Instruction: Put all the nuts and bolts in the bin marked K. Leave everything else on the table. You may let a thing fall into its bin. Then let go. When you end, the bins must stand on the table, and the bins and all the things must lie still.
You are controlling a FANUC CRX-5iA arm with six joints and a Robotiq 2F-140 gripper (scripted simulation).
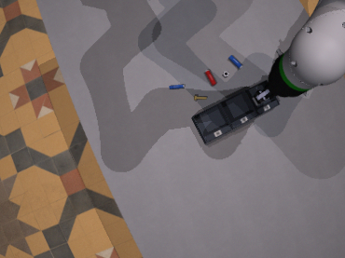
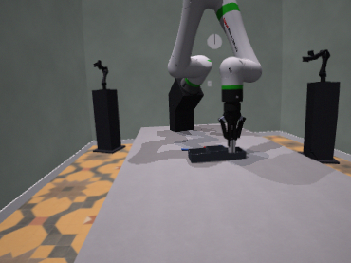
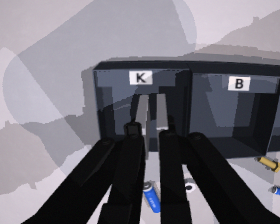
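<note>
Right now my hand is 2 cm past the yellow bolt, 18 cm to the left of it and 4 cm above it. Also, from my hand: red cylinder (8 cm behind, 13 cm to the right, 4 cm below); dark tray (3 cm ahead, 7 cm to the right, 3 cm below); grey nut (9 cm behind, 9 cm to the right, 5 cm below).
</note>
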